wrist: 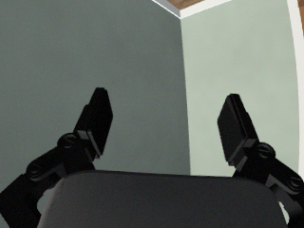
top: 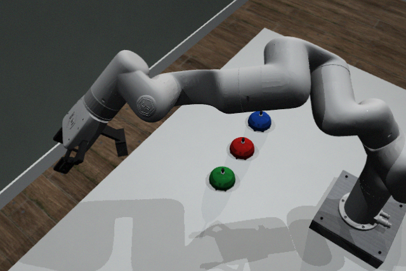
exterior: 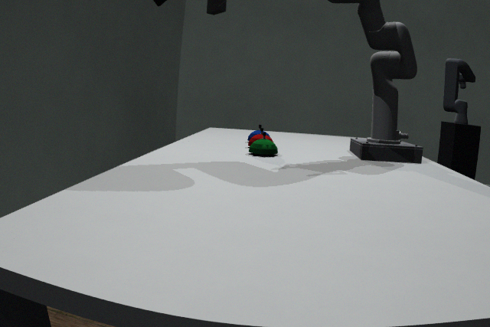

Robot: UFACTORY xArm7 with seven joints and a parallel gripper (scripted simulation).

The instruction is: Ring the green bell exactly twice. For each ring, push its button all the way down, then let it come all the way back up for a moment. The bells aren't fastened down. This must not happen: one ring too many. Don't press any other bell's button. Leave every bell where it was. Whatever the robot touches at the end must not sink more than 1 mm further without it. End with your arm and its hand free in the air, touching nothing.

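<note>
Right now the green bell is 36 cm to the right of my hand, 35 cm below it and 21 cm behind it. The rest, counted from my hand: red bell (50 cm to the right, 35 cm below, 20 cm behind); then blue bell (63 cm to the right, 35 cm below, 19 cm behind).
</note>
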